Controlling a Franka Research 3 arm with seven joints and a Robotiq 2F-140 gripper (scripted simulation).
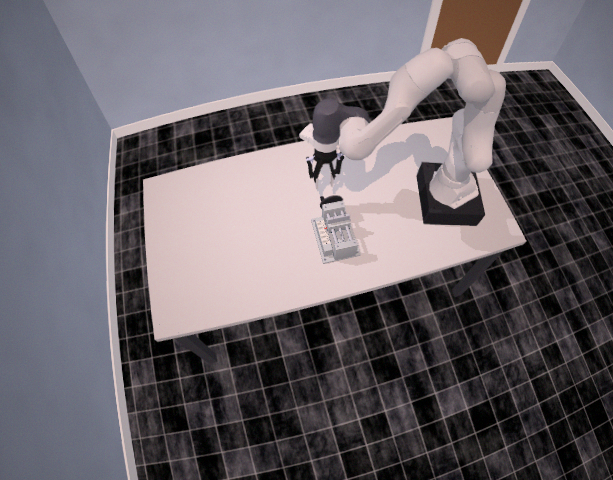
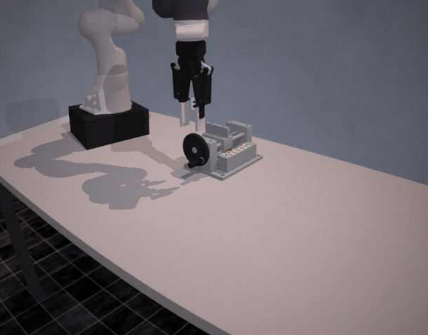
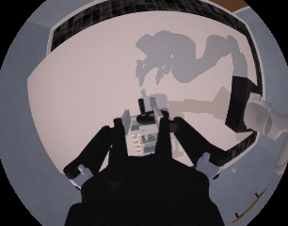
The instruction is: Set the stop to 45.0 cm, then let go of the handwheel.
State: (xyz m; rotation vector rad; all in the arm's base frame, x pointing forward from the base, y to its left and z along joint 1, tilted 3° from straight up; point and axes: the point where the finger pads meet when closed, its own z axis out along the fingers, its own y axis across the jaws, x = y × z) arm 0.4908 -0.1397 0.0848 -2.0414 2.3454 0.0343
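The black handwheel is 130 mm below my hand and 20 mm to the left of it. The rest, counted from my hand: grey stop fixture 130 mm to the left, 100 mm below.
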